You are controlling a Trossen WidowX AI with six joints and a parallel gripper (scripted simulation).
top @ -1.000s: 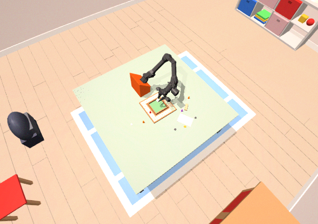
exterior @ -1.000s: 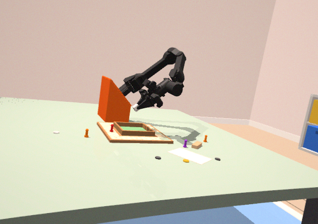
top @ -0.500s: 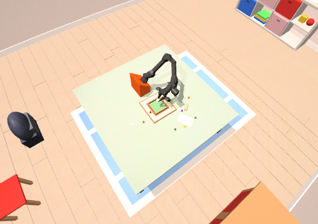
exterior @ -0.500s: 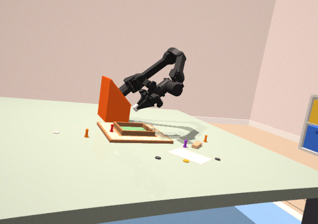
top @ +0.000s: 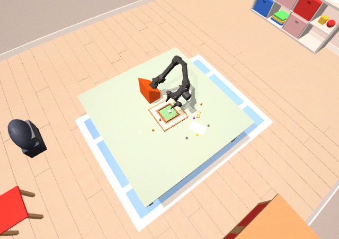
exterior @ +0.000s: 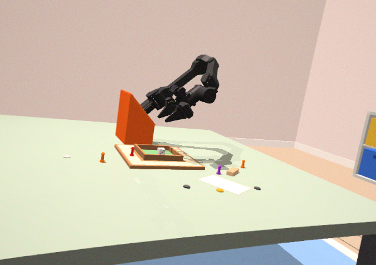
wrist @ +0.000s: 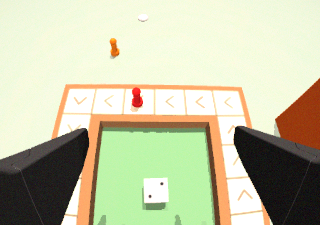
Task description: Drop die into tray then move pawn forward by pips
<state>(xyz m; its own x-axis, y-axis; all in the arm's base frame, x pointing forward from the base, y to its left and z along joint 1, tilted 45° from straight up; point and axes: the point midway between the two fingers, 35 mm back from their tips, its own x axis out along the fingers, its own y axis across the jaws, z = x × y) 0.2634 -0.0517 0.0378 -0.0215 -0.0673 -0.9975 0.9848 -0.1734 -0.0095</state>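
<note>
My gripper tip is now 130 mm above the red pawn, 110 mm to the left of it and 10 mm short of it. Round my gripper tip: purple pawn (210 mm ahead, 150 mm to the left, 140 mm below); green tray floor (150 mm below); white die (130 mm below, 20 mm to the left).
</note>
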